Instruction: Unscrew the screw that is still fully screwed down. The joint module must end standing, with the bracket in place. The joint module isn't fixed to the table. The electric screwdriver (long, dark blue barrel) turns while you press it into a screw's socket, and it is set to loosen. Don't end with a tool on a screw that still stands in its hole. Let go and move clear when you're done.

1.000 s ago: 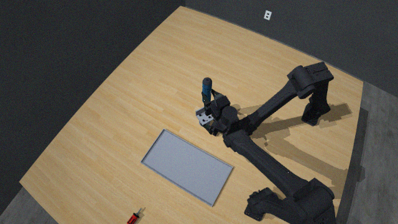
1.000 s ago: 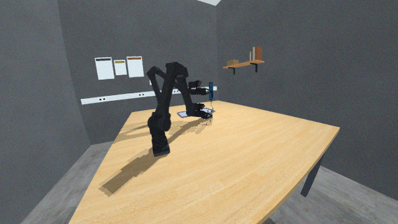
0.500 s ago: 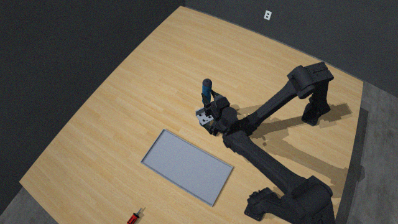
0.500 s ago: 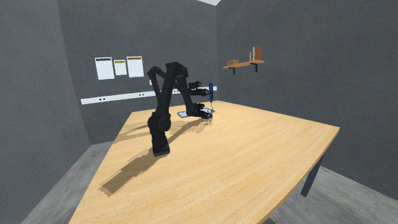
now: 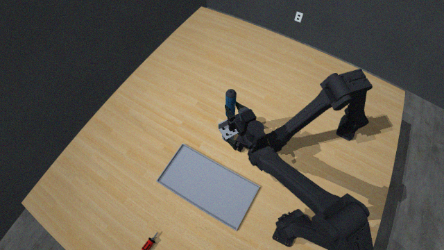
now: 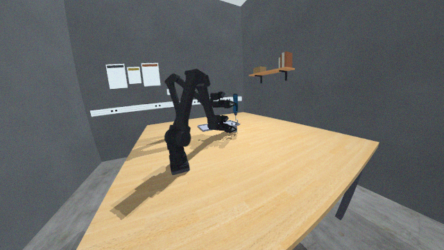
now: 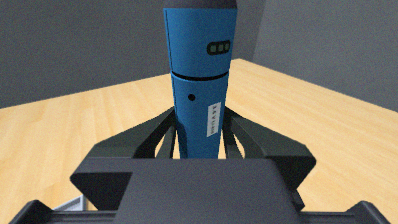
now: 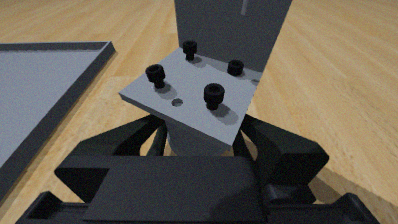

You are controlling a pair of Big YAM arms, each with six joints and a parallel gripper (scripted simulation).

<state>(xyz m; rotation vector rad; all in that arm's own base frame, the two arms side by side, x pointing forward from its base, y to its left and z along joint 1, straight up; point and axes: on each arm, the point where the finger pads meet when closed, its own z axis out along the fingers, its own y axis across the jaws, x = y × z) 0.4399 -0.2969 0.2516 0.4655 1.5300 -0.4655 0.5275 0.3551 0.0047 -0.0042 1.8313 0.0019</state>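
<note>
My right gripper is now 10 mm below the joint module. From my right hand the other things lie so: grey bracket: 50 mm above; grey tray: 80 mm behind, 250 mm to the left, 20 mm below.
</note>
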